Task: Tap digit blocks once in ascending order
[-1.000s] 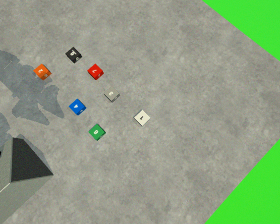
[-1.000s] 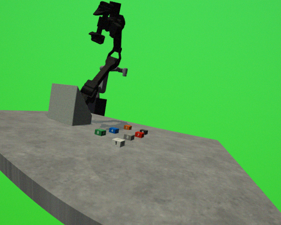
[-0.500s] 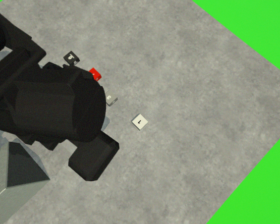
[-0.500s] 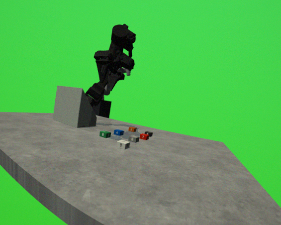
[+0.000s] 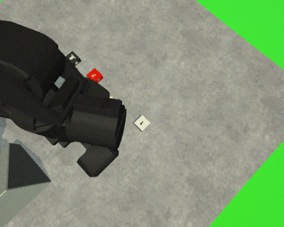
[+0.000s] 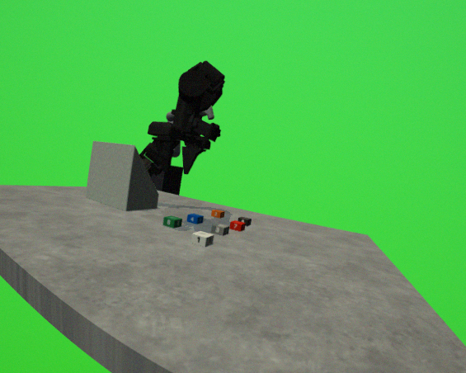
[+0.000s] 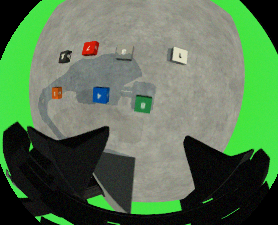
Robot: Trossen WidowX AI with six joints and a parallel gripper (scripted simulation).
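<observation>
My gripper tip is now 12 cm short of the white 1 block, 5 cm to the left of it and 12 cm above it. The rest, counted from my gripper tip: green 8 block (1 cm to the left, 12 cm below); then grey block (11 cm ahead, 6 cm to the left, 12 cm below); then blue 4 block (1 cm ahead, 10 cm to the left, 12 cm below).
</observation>
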